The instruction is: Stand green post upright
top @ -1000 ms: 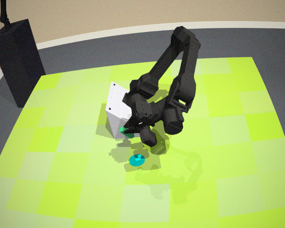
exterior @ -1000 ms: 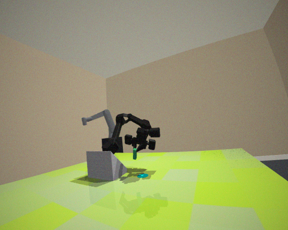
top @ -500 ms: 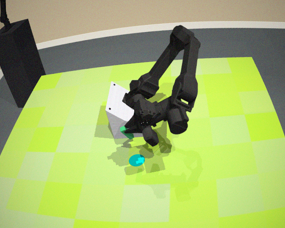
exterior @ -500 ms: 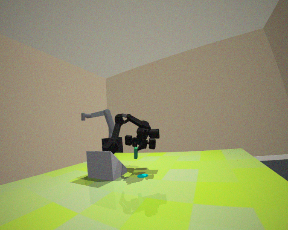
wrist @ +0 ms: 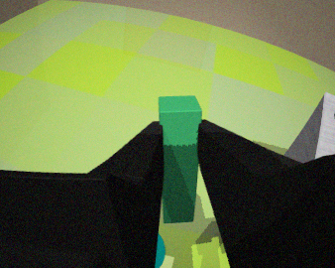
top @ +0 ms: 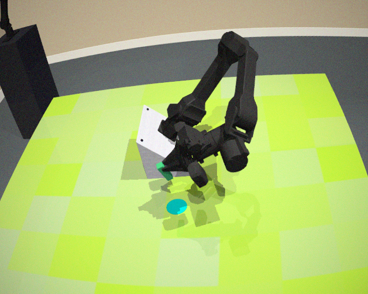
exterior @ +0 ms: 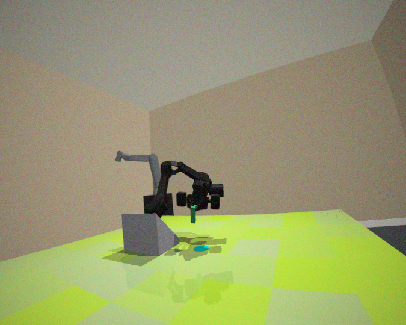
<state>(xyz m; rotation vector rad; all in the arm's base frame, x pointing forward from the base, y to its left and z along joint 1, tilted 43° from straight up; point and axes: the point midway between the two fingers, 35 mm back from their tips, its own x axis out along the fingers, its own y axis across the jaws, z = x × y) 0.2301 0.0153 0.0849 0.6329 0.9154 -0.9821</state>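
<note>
My gripper tip is now 15 cm above the cyan circle, 2 cm to the right of it and 1 cm short of it. The rest, counted from my gripper tip: green post (2 cm below).
</note>
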